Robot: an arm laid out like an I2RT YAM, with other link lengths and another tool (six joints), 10 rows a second.
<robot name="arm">
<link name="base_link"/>
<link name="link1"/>
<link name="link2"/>
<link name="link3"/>
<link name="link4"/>
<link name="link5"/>
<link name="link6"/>
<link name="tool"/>
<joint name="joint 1" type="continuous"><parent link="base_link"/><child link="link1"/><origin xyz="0.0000 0.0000 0.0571" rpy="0.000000 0.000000 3.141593"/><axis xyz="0 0 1"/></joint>
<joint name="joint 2" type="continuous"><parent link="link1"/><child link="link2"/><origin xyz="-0.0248 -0.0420 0.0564" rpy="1.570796 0.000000 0.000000"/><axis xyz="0 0 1"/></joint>
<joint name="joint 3" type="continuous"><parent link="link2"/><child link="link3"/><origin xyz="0.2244 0.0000 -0.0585" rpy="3.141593 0.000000 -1.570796"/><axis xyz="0 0 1"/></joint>
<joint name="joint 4" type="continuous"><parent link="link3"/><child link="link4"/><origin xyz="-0.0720 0.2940 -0.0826" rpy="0.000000 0.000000 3.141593"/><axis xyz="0 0 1"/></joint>
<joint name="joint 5" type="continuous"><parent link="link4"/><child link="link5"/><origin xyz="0.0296 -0.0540 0.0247" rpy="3.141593 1.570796 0.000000"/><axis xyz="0 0 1"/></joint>
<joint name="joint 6" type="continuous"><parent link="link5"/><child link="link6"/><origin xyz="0.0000 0.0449 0.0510" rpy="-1.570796 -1.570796 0.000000"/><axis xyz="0 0 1"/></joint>
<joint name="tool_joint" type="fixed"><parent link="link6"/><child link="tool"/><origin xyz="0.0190 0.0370 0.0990" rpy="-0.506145 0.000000 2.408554"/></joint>
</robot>
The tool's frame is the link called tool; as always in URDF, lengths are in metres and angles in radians. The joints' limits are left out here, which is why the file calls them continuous.
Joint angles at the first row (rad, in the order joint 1, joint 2, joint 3, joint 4, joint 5, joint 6):
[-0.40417, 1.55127, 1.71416, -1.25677, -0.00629, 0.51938]
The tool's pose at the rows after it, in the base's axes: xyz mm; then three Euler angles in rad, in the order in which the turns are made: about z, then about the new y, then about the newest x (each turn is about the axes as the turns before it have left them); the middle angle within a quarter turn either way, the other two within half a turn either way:
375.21 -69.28 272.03 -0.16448 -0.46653 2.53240
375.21 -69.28 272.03 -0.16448 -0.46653 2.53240
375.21 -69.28 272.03 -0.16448 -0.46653 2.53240
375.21 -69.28 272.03 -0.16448 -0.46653 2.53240
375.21 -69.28 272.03 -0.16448 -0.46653 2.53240
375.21 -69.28 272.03 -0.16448 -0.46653 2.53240
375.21 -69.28 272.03 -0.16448 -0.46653 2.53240
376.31 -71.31 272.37 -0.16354 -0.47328 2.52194
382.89 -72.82 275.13 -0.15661 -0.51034 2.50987
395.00 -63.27 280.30 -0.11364 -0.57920 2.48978
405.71 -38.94 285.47 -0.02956 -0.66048 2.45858
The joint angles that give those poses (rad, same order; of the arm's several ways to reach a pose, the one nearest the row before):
[-0.40417, 1.55126, 1.71414, -1.25675, -0.00629, 0.51938]
[-0.40417, 1.55126, 1.71414, -1.25675, -0.00629, 0.51938]
[-0.40417, 1.55126, 1.71414, -1.25675, -0.00629, 0.51938]
[-0.40417, 1.55126, 1.71414, -1.25675, -0.00629, 0.51938]
[-0.40417, 1.55126, 1.71414, -1.25675, -0.00629, 0.51938]
[-0.40417, 1.55126, 1.71414, -1.25675, -0.00629, 0.51938]
[-0.40417, 1.55126, 1.71414, -1.25675, -0.00629, 0.51938]
[-0.40493, 1.55127, 1.71414, -1.24798, 0.00172, 0.51863]
[-0.40075, 1.55011, 1.71223, -1.20870, 0.00439, 0.52052]
[-0.36565, 1.53830, 1.69661, -1.13393, 0.00553, 0.52281]
[-0.29698, 1.50243, 1.65005, -1.03817, 0.01011, 0.52281]

